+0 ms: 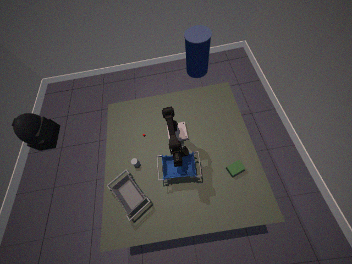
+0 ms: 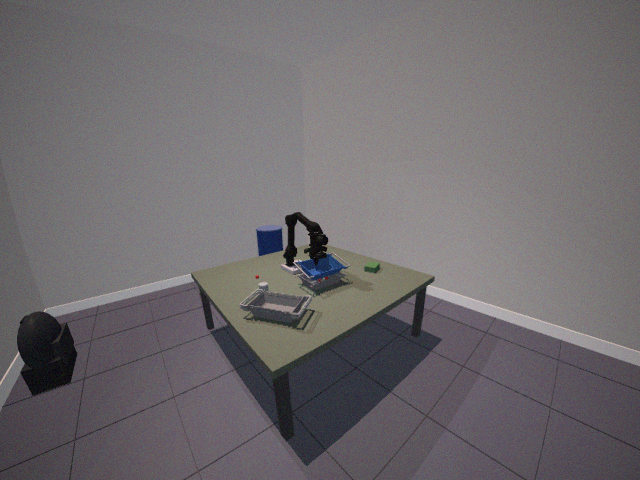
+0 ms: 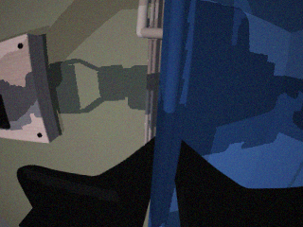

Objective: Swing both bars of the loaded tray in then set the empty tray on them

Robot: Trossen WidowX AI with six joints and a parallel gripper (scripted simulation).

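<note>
Now: gripper tip 70 mm short of the blue tray and 10 mm below it. The rest, counted from my gripper tip: green block: 130 mm ahead, 440 mm to the left, 90 mm below; then red block: 300 mm behind, 300 mm to the right, 100 mm below.
</note>
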